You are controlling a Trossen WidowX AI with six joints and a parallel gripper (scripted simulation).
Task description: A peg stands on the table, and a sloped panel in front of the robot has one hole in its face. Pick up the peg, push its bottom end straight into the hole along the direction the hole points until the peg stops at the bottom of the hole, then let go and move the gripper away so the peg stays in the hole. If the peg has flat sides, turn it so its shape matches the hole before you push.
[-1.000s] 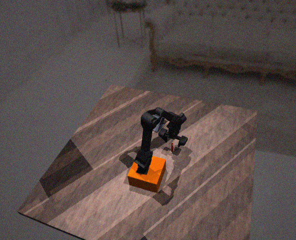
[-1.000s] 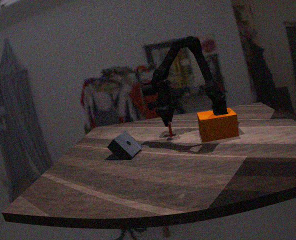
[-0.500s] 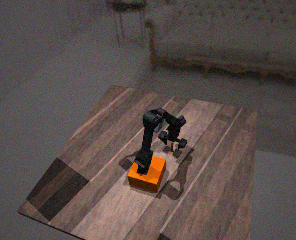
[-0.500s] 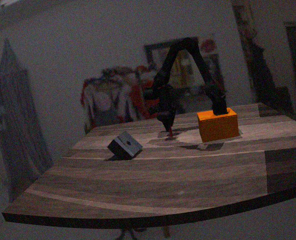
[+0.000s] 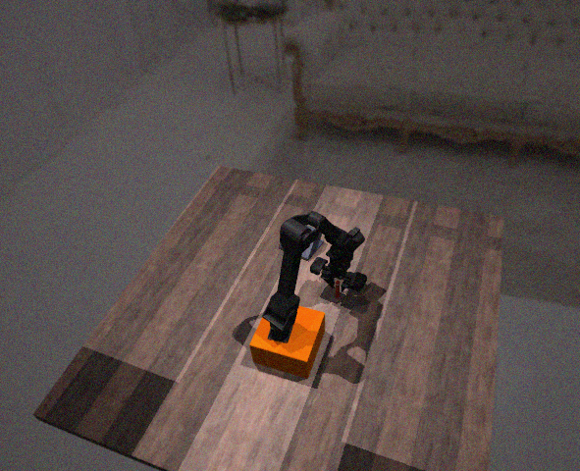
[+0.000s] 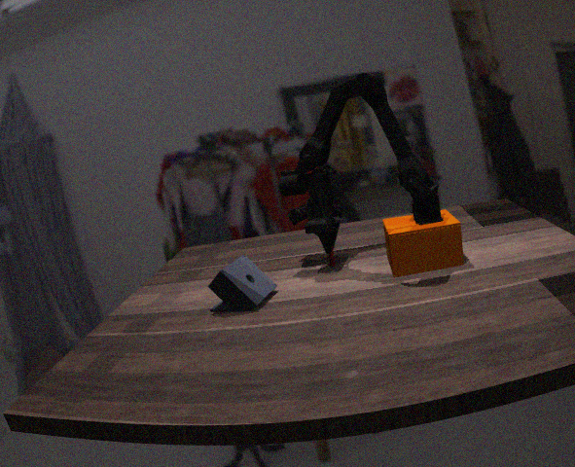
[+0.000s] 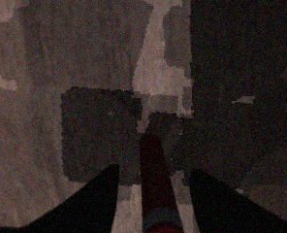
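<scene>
Now: gripper tip 21 cm short of the grey-blue sloped panel and 19 cm to the right of it. Also, from my gripper tip: red peg 2 cm above.
</scene>
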